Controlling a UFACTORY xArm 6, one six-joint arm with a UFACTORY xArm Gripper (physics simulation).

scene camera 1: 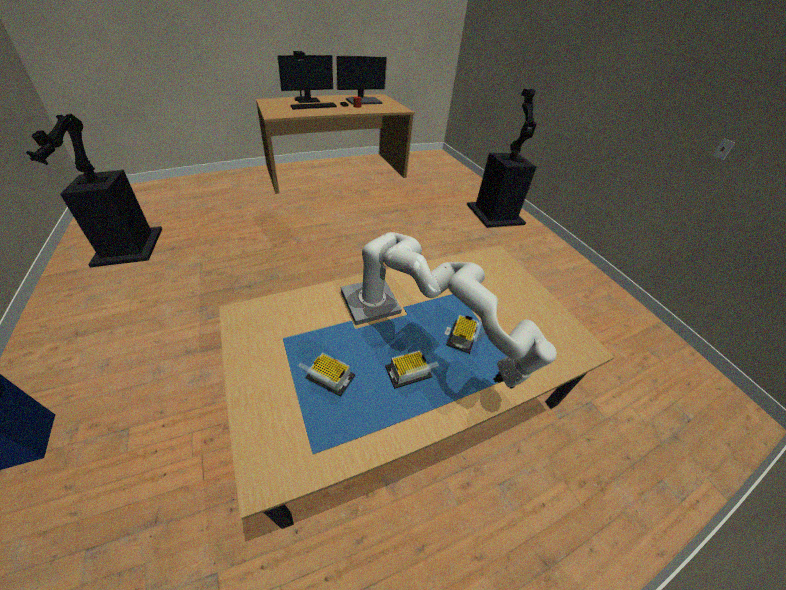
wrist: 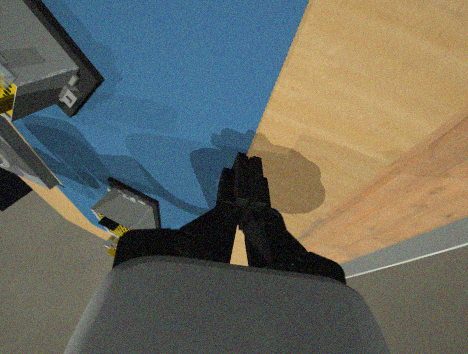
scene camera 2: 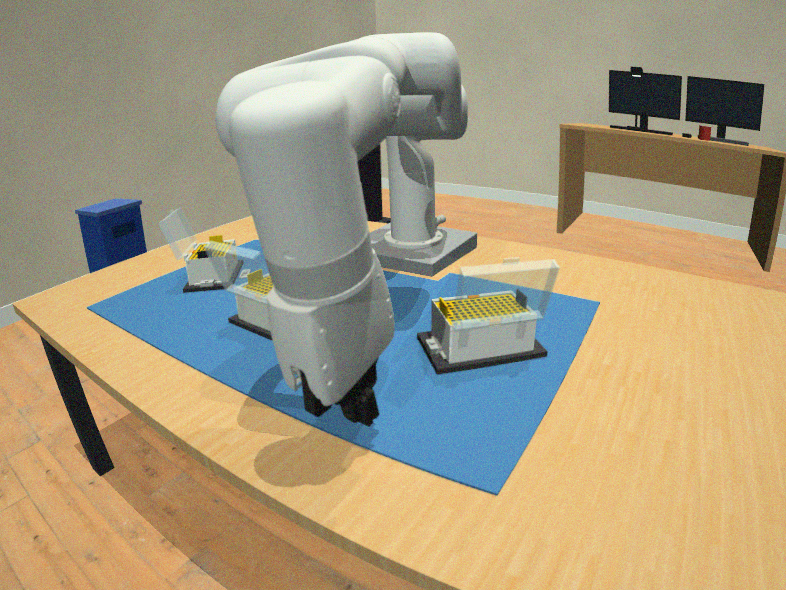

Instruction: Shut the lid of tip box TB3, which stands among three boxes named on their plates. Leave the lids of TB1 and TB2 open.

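Frame: origin at the arm's base, x ahead, y left, z up, level; millimetres.
Where they show: gripper, fingertip midpoint: [scene camera 1: 496, 379] [wrist: 242, 169] [scene camera 2: 361, 415]; arm's base, origin of the base link: [scene camera 1: 372, 297] [scene camera 2: 413, 239].
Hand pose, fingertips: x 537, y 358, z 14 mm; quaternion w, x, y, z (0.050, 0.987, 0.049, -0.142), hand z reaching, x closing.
Observation:
Things, the pixels of their top centre, and the offset from my fingertips. "spot": a spot on its surface instead. Level surfaces: height alone.
- left box, middle of its top: [scene camera 2: 216, 246] [scene camera 1: 331, 364] dx -190, dy -593, dz +23 mm
- middle box, middle of its top: [scene camera 2: 283, 280] [wrist: 111, 231] [scene camera 1: 409, 359] dx -149, dy -306, dz +23 mm
- right box, middle of its top: [scene camera 2: 480, 299] [scene camera 1: 463, 325] dx -263, dy -29, dz +23 mm
- right box's clear lid, surface spot: [scene camera 2: 507, 279] spot: dx -196, dy +43, dz +88 mm
- left box's lid, surface spot: [scene camera 2: 176, 231] spot: dx -130, dy -656, dz +62 mm
- blue mat, its level: dz -43 mm
- wooden table, its level: dz -46 mm
Three white tip boxes with yellow racks stand on dark bases: a left box [scene camera 1: 330, 370] [scene camera 2: 204, 273], a middle box [scene camera 1: 409, 367] [scene camera 2: 250, 309] and a right box [scene camera 1: 465, 328] [scene camera 2: 492, 339]. The right box's clear lid [scene camera 2: 507, 279] stands raised, as does the left box's lid [scene camera 2: 176, 231]. The middle box is partly behind the arm in scene camera 2, and its lid looks open. The name plates are too small to read, so I cannot tell which is TB3. My gripper [scene camera 1: 499, 378] [scene camera 2: 341, 411] [wrist: 242, 169] is shut and empty, above the mat's front edge, apart from all boxes.
A blue mat [scene camera 1: 355, 412] [scene camera 2: 444, 412] [wrist: 200, 50] lies on the wooden table [scene camera 1: 260, 381] [scene camera 2: 666, 393] [wrist: 360, 65]. The robot's grey base plate [scene camera 1: 374, 311] [scene camera 2: 438, 254] is at the back. In the wrist view, one box [wrist: 35, 50] is upper left and another [wrist: 130, 207] lower left.

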